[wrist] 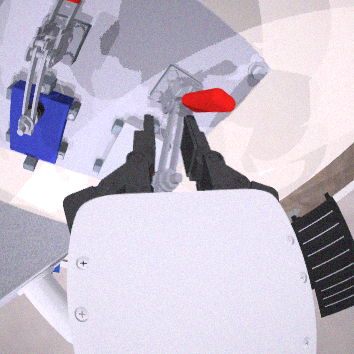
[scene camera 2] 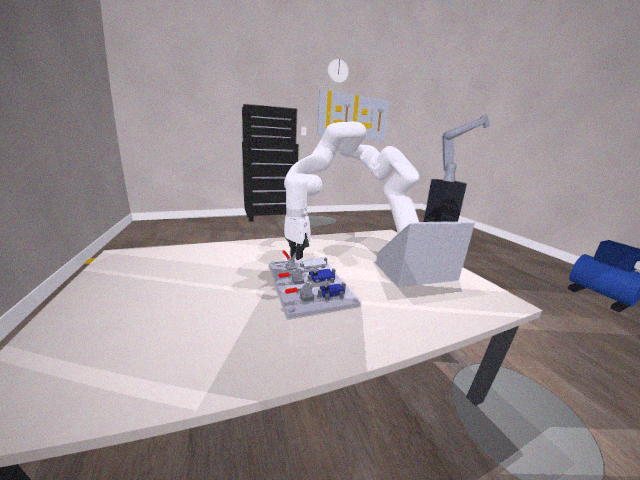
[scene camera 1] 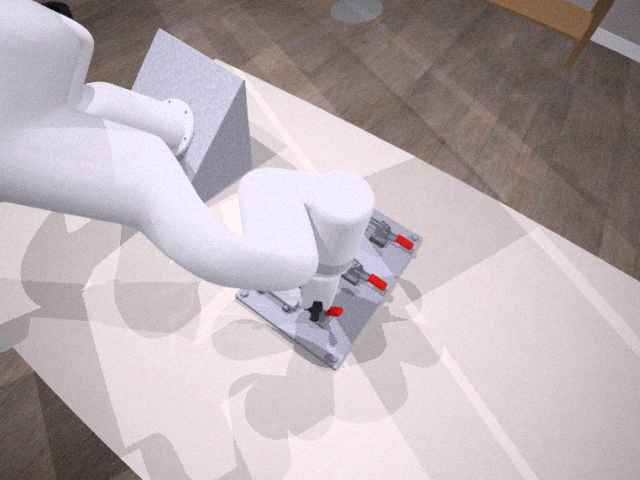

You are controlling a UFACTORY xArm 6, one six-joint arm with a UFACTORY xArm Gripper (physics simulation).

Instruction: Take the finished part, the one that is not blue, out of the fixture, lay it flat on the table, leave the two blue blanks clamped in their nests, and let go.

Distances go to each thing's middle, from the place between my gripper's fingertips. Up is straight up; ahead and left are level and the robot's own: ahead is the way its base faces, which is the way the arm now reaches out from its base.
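Labels:
Finished part (wrist: 122,144): 3 cm below my hand, 7 cm behind it. Fixture plate (scene camera 1: 359,303): 5 cm below my hand, 3 cm behind it, 11 cm to the left of it.

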